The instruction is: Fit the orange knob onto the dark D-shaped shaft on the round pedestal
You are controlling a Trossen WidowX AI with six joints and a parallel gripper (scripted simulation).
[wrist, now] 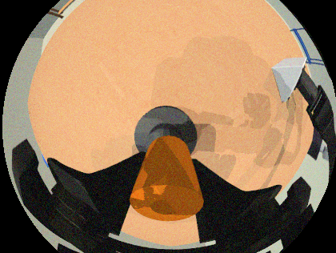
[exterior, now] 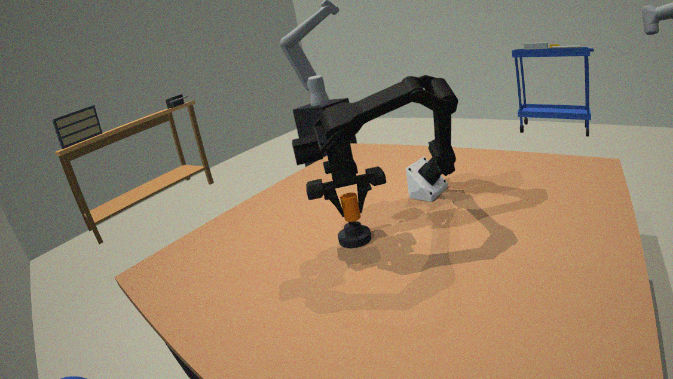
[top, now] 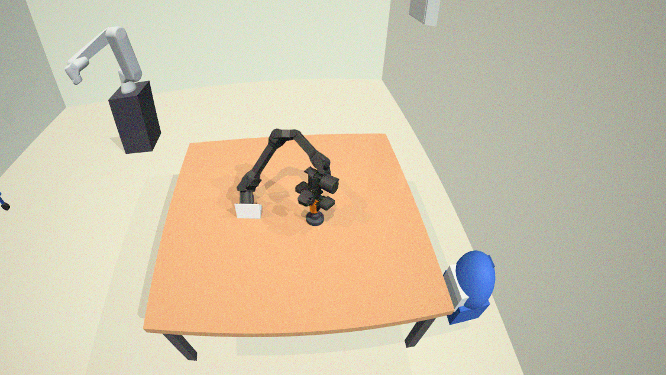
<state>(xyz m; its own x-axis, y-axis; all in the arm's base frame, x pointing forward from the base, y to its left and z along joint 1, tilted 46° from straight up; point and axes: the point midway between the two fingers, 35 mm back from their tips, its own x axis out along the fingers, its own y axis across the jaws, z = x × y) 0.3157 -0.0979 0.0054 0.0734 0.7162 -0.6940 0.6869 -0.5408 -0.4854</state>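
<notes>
The orange knob is 2 cm above my gripper tip. From my gripper tip the other things lie so: dark round pedestal (4 cm below, 1 cm ahead).
</notes>
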